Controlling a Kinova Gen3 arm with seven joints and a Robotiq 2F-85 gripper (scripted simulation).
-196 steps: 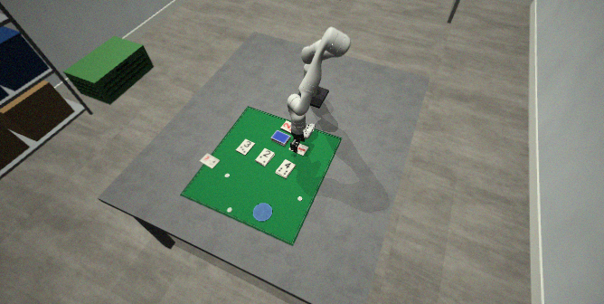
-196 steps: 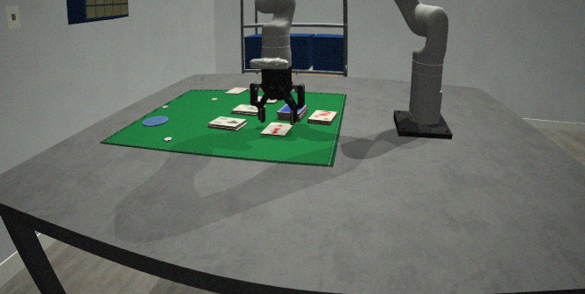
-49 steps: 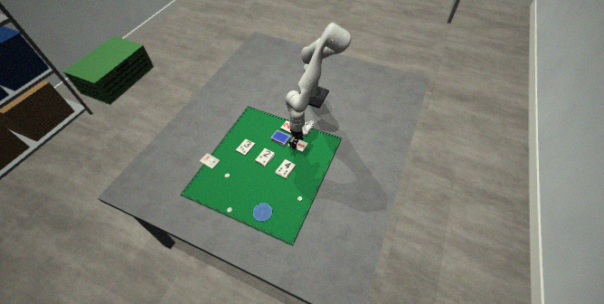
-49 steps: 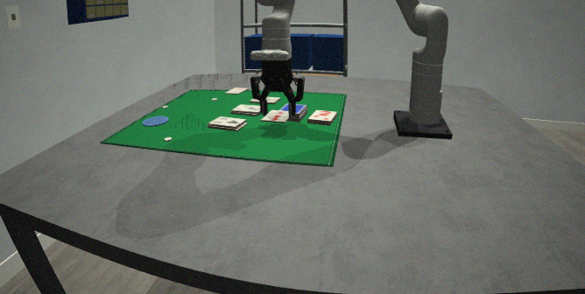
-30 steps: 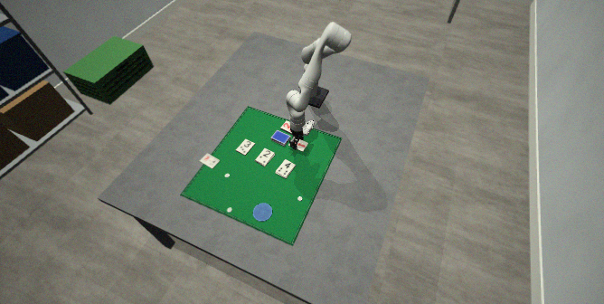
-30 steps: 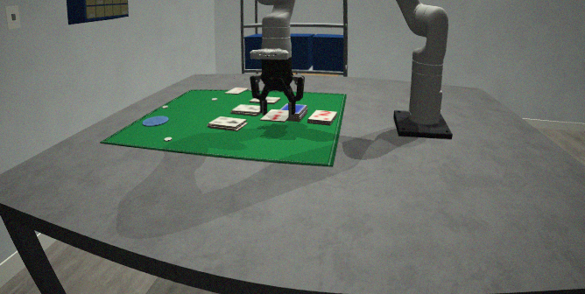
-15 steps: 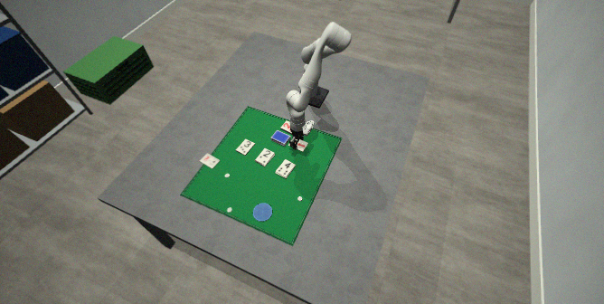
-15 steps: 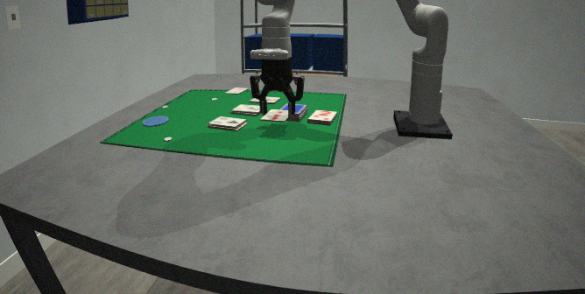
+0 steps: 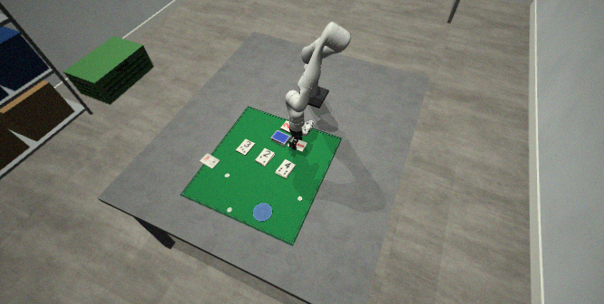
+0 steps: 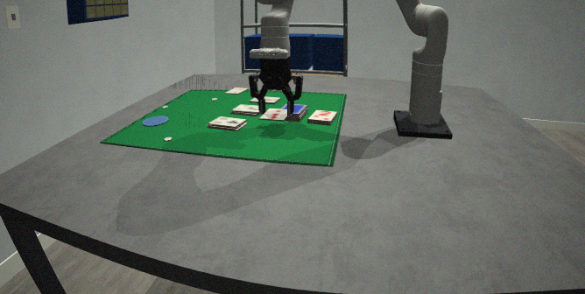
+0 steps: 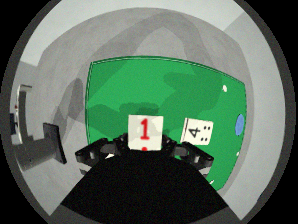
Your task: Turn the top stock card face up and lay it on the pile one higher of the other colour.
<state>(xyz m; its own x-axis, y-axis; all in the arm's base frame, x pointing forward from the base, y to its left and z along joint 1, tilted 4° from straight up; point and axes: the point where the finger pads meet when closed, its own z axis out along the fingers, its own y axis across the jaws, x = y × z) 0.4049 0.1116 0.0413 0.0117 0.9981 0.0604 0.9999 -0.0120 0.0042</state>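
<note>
Right now my hand is 160 mm short of the green mat, 100 mm to the left of it and 70 mm above it.
</note>
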